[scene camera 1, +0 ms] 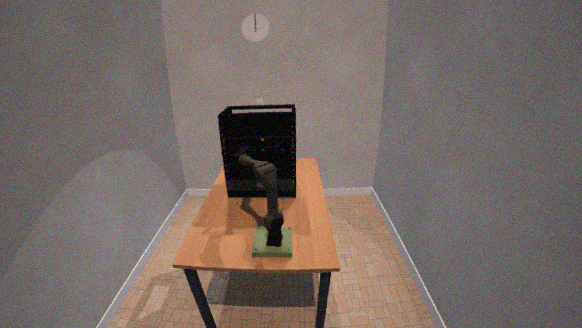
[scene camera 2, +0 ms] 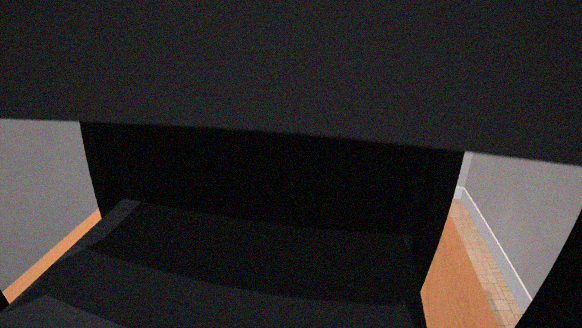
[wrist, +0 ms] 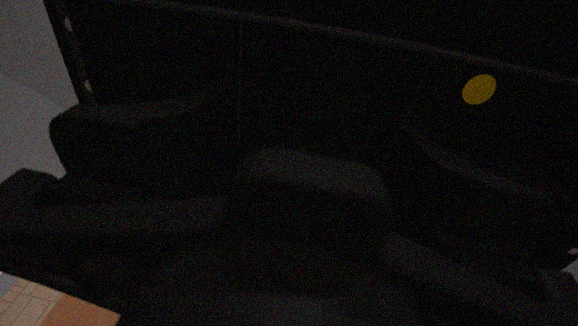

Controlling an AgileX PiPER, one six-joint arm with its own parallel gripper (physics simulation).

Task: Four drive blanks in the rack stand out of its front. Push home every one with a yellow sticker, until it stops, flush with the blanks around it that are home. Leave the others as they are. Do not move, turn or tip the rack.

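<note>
The black rack [scene camera 1: 257, 125] [wrist: 70, 60] stands upright at the far part of the table. A yellow sticker [scene camera 1: 262, 139] [wrist: 479, 89] shows on its front, below a horizontal edge. In scene camera 1, a green sticker [scene camera 1: 262, 149] lies below it and two blue stickers, one [scene camera 1: 277, 145] higher and one [scene camera 1: 283, 149] lower, lie to the right. My gripper [scene camera 1: 243, 149] [wrist: 308, 117] is open, close to the front, left of and below the yellow sticker. Contact cannot be told. The outlines and depth of the blanks are too dark to read.
The wooden table [scene camera 1: 312, 225] [scene camera 2: 452, 270] [wrist: 80, 314] carries the arm's green base plate [scene camera 1: 260, 252] near its front edge. The arm crosses in front of the rack's lower part. In scene camera 2, dark surfaces fill most of the view and no stickers show.
</note>
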